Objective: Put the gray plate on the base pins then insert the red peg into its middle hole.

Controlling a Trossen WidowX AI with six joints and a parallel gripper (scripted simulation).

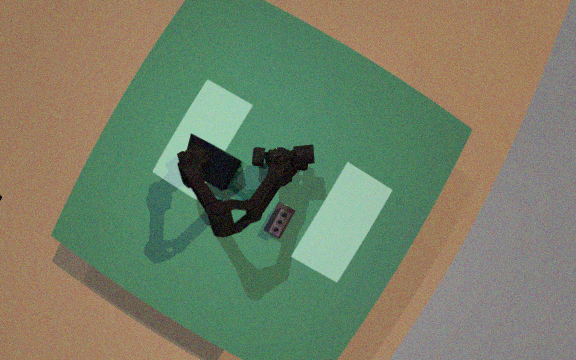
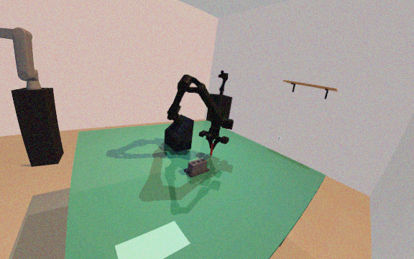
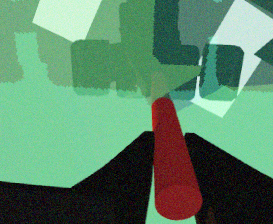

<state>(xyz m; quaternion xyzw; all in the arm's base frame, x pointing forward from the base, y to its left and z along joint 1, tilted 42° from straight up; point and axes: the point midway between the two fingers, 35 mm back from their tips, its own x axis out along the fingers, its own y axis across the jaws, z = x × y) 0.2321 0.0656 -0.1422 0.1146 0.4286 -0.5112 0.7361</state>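
My gripper tip is 13 cm short of the gray plate and 18 cm to the left of it. The rest, counted from my gripper tip: dark base: 13 cm ahead, 18 cm to the right, 3 cm below; then red peg: right at my gripper tip.
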